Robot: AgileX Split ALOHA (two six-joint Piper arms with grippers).
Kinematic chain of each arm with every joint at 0, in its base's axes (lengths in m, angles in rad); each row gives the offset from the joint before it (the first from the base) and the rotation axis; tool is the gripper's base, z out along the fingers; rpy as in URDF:
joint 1: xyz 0 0 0.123 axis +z
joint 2: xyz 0 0 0 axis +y
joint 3: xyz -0.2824 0 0.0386 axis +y
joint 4: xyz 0.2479 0 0.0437 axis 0.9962 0 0.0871
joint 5: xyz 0 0 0 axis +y
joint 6: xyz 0.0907 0 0.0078 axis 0.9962 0 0.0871
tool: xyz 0 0 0 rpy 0 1.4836 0
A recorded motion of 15 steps. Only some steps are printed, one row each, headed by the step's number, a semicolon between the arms.
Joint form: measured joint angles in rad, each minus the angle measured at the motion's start. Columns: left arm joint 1, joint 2, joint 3, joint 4, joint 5, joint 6; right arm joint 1, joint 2, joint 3, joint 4, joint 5, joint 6.
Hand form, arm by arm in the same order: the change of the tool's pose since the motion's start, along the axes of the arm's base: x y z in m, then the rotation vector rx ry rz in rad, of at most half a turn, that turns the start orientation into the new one. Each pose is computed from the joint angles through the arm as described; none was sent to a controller.
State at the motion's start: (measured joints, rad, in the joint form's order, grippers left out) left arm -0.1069 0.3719 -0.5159 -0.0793 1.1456 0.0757; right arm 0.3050 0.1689 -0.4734 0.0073 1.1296 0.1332
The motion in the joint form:
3: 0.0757 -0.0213 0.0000 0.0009 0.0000 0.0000; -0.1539 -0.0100 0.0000 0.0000 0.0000 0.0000
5: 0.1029 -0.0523 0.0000 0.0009 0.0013 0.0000; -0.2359 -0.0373 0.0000 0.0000 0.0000 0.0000
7: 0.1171 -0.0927 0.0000 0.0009 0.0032 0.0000; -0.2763 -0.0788 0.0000 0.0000 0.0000 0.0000
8: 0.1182 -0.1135 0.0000 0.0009 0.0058 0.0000; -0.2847 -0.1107 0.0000 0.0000 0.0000 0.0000
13: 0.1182 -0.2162 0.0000 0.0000 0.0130 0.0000; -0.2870 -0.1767 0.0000 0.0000 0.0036 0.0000
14: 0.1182 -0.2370 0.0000 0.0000 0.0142 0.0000; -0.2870 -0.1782 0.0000 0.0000 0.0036 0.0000
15: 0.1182 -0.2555 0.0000 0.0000 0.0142 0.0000; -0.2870 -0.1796 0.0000 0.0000 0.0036 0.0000
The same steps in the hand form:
3: -0.0024 0.0036 0.0009 -0.0006 -0.0213 0.0759; -0.0006 -0.0030 0.0002 0.0023 -0.0098 -0.1539
5: -0.0068 0.0047 0.0021 -0.0019 -0.0510 0.1030; -0.0043 -0.0047 0.0006 0.0070 -0.0367 -0.2359
7: -0.0128 0.0052 0.0034 -0.0034 -0.0895 0.1170; -0.0101 -0.0054 0.0010 0.0131 -0.0780 -0.2762
8: -0.0161 0.0052 0.0038 -0.0042 -0.1077 0.1179; -0.0146 -0.0055 0.0012 0.0180 -0.1096 -0.2844
13: -0.0320 0.0049 0.0055 -0.0094 -0.2031 0.1168; -0.0241 -0.0057 0.0008 0.0279 -0.1714 -0.2863
14: -0.0352 0.0049 0.0056 -0.0103 -0.2227 0.1167; -0.0243 -0.0057 0.0008 0.0282 -0.1729 -0.2862
15: -0.0380 0.0048 0.0057 -0.0111 -0.2412 0.1166; -0.0245 -0.0057 0.0008 0.0284 -0.1743 -0.2862

